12 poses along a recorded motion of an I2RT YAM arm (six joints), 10 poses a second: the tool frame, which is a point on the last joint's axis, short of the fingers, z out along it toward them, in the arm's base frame.
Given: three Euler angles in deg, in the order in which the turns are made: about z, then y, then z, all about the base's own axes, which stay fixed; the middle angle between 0 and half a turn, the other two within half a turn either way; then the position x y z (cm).
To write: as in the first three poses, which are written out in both.
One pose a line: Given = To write
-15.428 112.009 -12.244 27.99 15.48 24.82 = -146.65 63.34 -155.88 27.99 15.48 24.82
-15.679 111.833 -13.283 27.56 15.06 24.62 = -146.00 63.35 -156.24 27.56 15.06 24.62
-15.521 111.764 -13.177 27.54 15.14 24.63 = -146.17 63.49 -156.34 27.54 15.14 24.63
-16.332 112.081 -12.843 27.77 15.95 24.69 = -145.27 62.78 -154.91 27.77 15.95 24.69
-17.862 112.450 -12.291 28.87 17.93 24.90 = -143.41 61.60 -152.13 28.87 17.93 24.90
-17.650 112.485 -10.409 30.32 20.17 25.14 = -143.78 61.70 -150.65 30.32 20.17 25.14
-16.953 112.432 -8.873 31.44 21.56 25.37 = -144.77 62.15 -150.25 31.44 21.56 25.37
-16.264 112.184 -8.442 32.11 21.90 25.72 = -145.52 62.74 -150.75 32.11 21.90 25.72
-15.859 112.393 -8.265 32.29 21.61 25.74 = -146.45 62.80 -151.55 32.29 21.61 25.74
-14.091 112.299 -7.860 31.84 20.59 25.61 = -149.30 63.82 -154.37 31.84 20.59 25.61
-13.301 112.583 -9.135 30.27 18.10 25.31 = -151.05 63.97 -157.52 30.27 18.10 25.31
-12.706 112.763 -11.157 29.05 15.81 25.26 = -152.34 64.10 -160.93 29.05 15.81 25.26
